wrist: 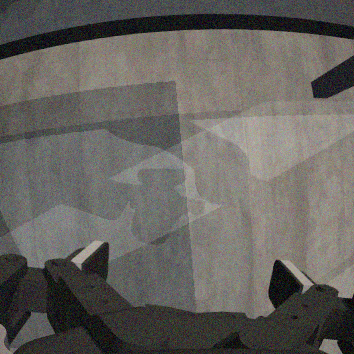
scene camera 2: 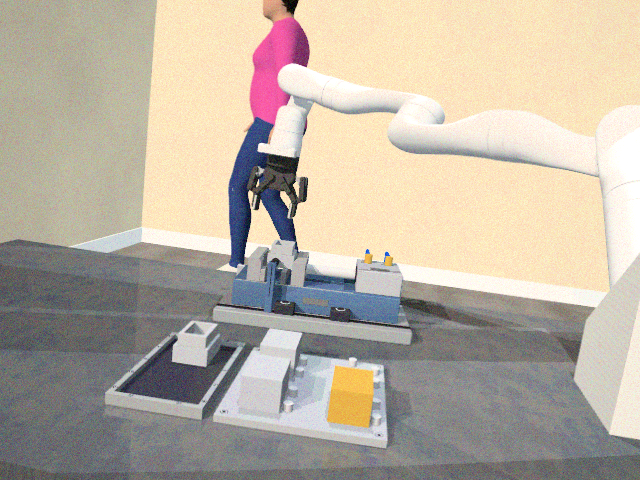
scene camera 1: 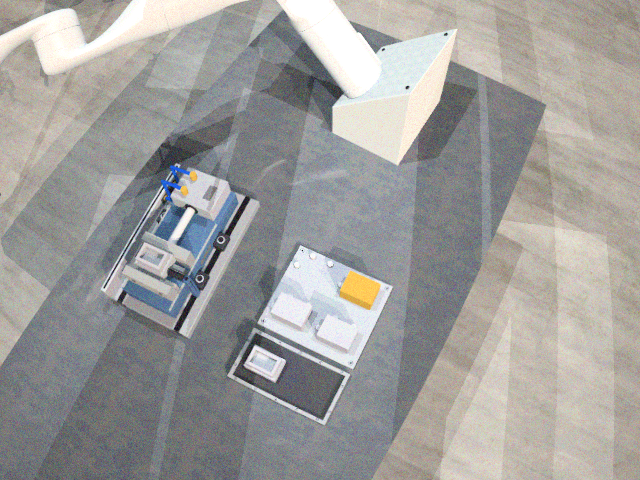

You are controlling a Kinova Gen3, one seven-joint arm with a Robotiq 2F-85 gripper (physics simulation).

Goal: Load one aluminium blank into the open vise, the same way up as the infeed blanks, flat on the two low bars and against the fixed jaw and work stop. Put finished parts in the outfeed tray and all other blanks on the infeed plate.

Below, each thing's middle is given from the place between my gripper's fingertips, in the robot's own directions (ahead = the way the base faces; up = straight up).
My hand is 710 mm to the right of the outfeed tray [scene camera 2: 157, 384], 100 mm above it and 10 mm past it. Round my hand: brass blank [scene camera 2: 351, 397] 760 mm to the left, 200 mm behind, 80 mm below; infeed plate [scene camera 2: 309, 416] 720 mm to the left, 160 mm behind, 100 mm below.
